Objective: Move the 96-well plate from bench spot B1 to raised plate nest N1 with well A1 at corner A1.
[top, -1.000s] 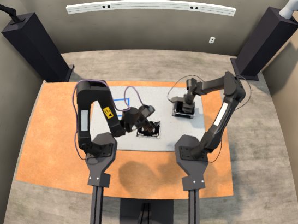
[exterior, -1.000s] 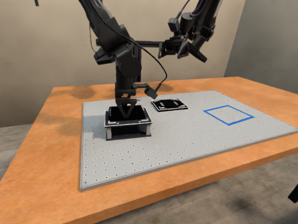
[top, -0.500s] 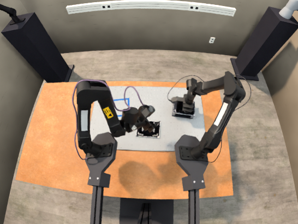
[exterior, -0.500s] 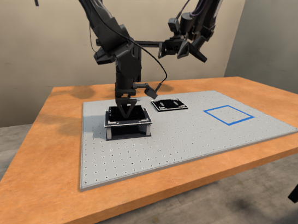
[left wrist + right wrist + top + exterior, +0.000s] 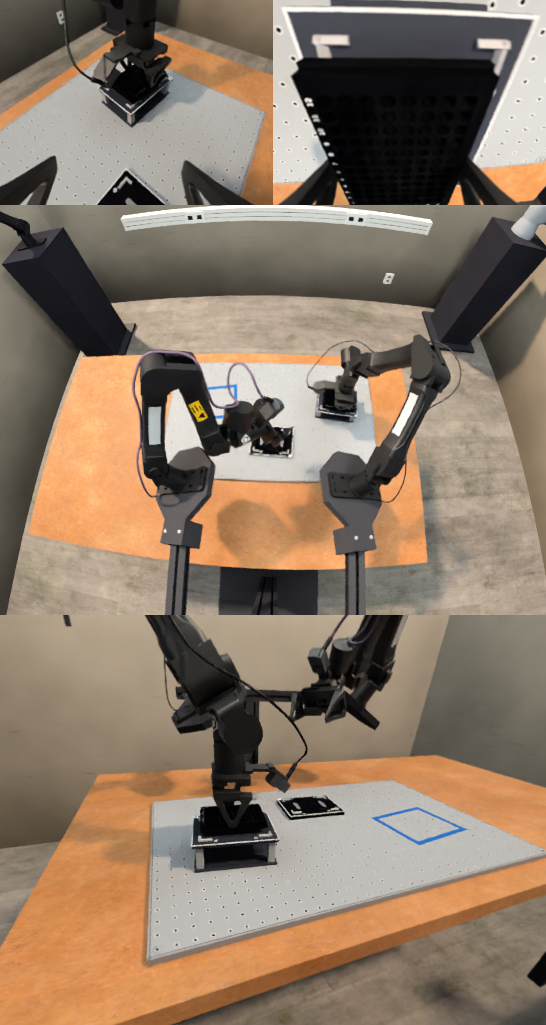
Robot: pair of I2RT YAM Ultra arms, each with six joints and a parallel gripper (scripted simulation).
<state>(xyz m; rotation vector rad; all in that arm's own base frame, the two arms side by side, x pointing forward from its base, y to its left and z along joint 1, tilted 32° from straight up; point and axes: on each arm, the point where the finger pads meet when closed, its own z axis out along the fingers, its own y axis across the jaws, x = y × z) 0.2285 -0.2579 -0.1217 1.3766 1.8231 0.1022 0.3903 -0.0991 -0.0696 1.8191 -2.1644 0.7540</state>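
Right now my right hand is 1 cm above the black 96-well plate.
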